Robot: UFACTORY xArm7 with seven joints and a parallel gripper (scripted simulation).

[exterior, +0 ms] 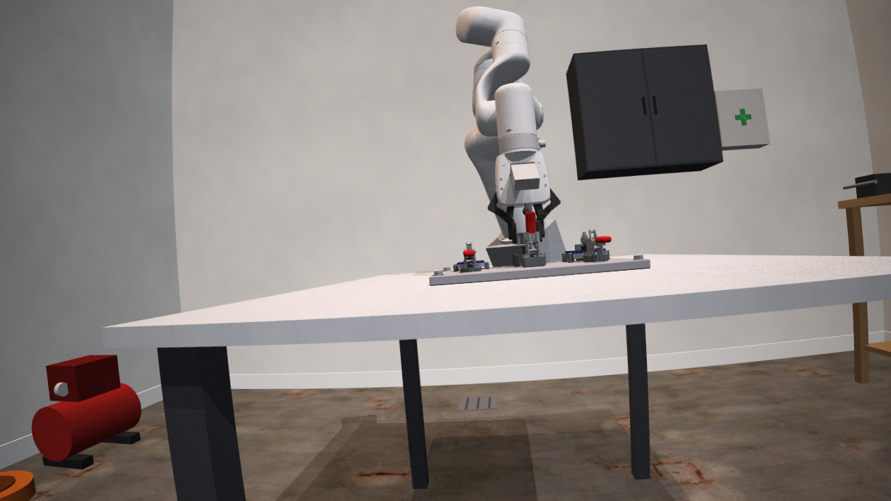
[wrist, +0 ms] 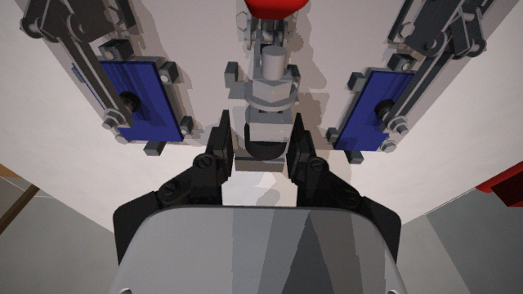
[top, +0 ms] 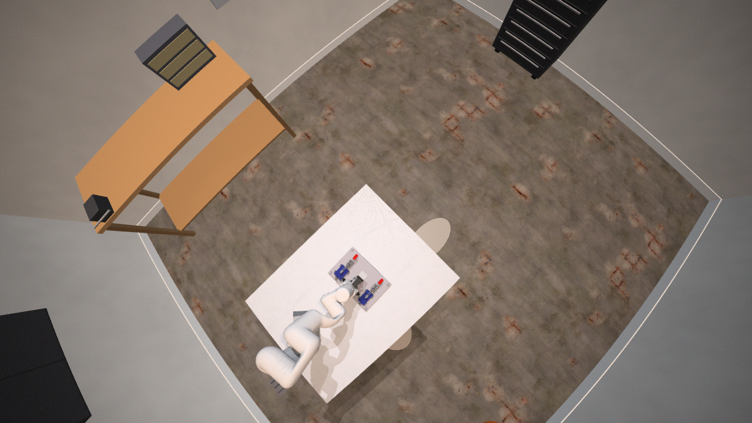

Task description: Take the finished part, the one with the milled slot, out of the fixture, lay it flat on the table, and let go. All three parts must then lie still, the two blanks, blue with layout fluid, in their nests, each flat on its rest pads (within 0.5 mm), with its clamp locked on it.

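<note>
Now: hand 7 cm above the fixture plate and 4 cm short of it. Round my hand: grey finished part 1 cm below, 1 cm behind; blue blank 11 cm to the right, 5 cm below.
</note>
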